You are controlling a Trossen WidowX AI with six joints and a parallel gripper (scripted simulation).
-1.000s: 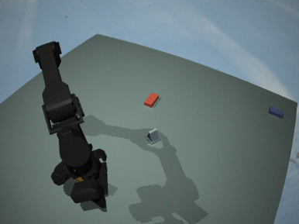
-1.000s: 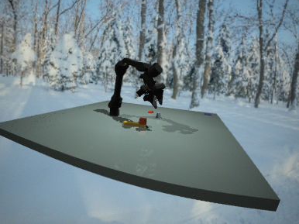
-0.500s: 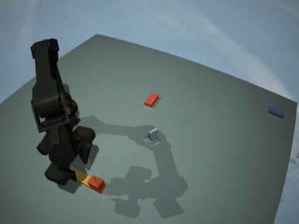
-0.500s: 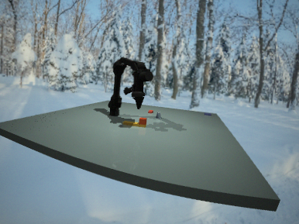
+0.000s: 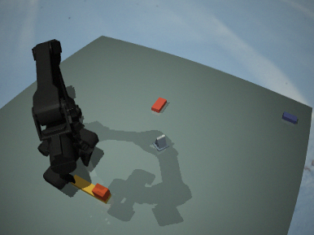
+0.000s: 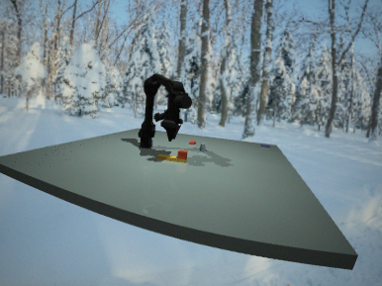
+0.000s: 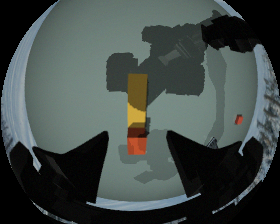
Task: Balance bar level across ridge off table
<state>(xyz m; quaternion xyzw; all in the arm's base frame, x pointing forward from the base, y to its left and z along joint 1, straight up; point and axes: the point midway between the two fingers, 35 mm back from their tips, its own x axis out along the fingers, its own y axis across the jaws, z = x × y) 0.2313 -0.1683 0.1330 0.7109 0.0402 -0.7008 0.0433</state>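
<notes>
The bar lies 30 mm ahead of my gripper tip, 10 mm to the left of it and 80 mm below it. The rest, counted from my gripper tip: flat red block: 10 mm behind, 440 mm to the left, 90 mm below; then blue block: 510 mm ahead, 670 mm to the left, 90 mm below.
</notes>
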